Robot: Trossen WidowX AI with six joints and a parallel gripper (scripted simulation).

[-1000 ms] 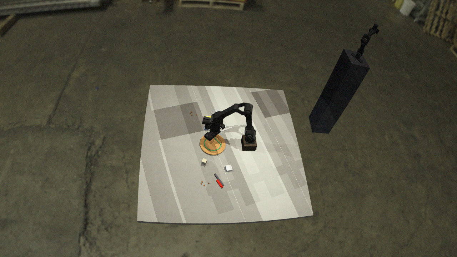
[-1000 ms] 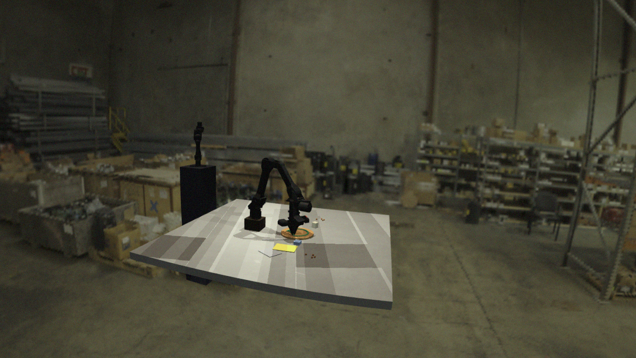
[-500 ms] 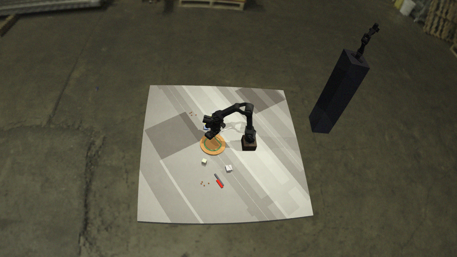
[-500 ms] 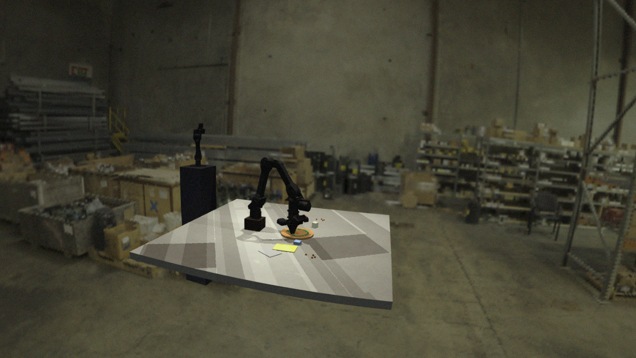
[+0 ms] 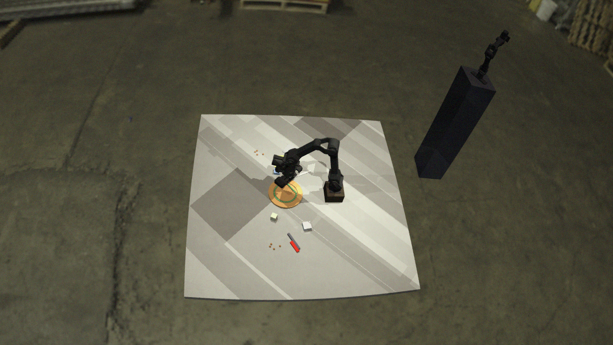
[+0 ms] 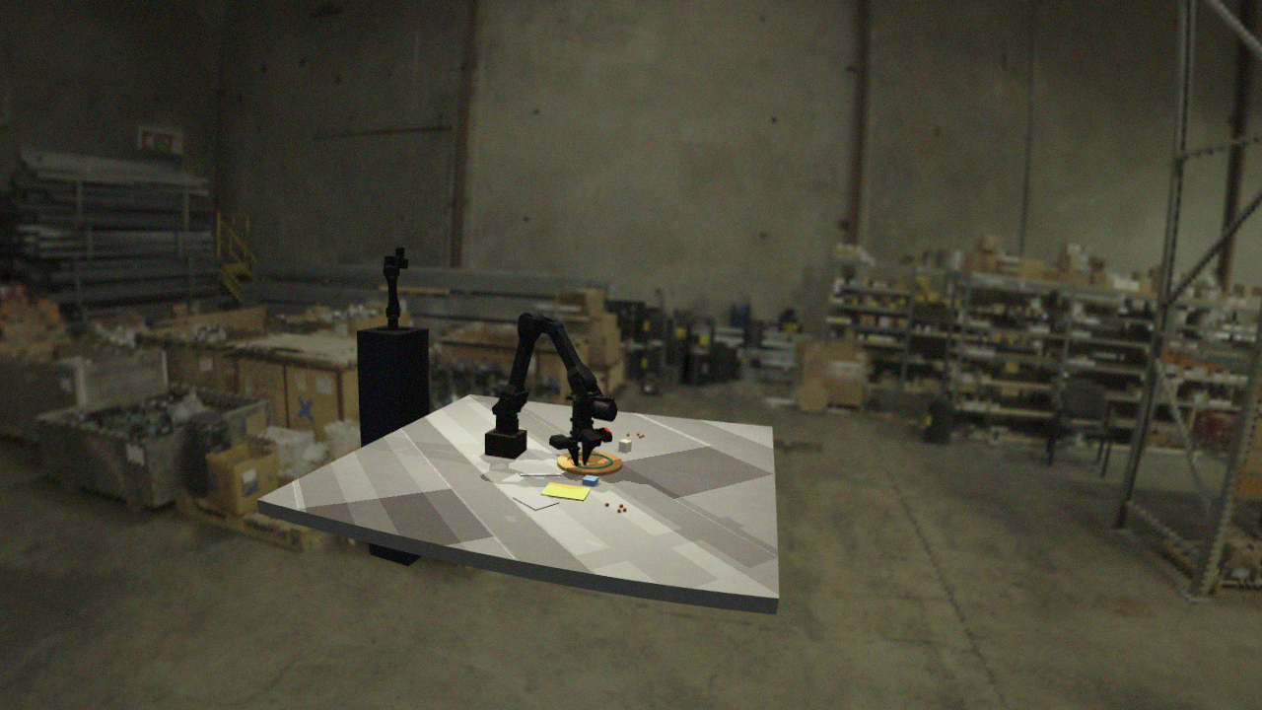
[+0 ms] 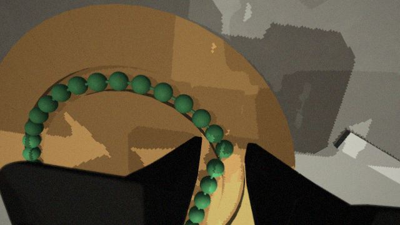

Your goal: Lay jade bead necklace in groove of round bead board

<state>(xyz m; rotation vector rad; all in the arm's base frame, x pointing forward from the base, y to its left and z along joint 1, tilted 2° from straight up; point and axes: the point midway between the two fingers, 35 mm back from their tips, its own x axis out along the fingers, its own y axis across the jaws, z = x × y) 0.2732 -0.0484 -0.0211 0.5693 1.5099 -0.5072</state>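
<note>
Now: gripper tip 90 mm to the left of the blue block, 60 mm short of it and 10 mm above it. Round my gripper tip: yellow pad: 170 mm to the right, 20 mm ahead, 10 mm below; then white strip: 90 mm to the right, 90 mm behind, 10 mm below; then cream cube: 240 mm to the left, 70 mm ahead.
</note>
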